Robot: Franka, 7 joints.
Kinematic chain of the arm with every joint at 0, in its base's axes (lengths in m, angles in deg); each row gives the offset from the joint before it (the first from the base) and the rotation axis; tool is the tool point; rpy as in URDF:
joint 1: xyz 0 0 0.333 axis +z
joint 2: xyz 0 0 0 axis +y
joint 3: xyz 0 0 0.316 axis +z
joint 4: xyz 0.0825 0 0 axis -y
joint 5: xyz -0.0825 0 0.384 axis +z
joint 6: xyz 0 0 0 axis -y
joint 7: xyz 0.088 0 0 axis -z
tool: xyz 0 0 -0.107 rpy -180 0 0
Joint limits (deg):
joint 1: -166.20..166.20
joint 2: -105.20..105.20
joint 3: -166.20..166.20
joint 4: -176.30..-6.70
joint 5: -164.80..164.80
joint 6: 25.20..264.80
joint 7: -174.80..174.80
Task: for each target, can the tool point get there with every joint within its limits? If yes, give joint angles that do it. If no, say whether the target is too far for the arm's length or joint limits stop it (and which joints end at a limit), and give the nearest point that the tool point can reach.
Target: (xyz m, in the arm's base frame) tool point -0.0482 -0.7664 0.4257
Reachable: yes | joints 123.69 -50.95 120.64 -73.97 -100.36 154.21 -101.23
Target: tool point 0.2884 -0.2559 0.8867
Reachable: yes | joints 43.48 -29.62 -65.93 -72.11 62.95 64.94 -140.70
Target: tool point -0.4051 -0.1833 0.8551
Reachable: yes | joints -17.03 -81.97 -22.36 -82.83 120.08 191.34 54.15
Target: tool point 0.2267 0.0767 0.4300
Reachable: yes | joints 52.27 -26.75 -59.29 -160.42 -113.42 245.14 79.11
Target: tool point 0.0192 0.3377 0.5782
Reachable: yes | joints -0.56 -77.99 64.99 -127.64 -36.36 69.91 -18.54
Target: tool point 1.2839 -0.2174 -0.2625
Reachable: no: too far | nearest point 0.7692 -0.1303 -0.0238 | short by 0.574 m
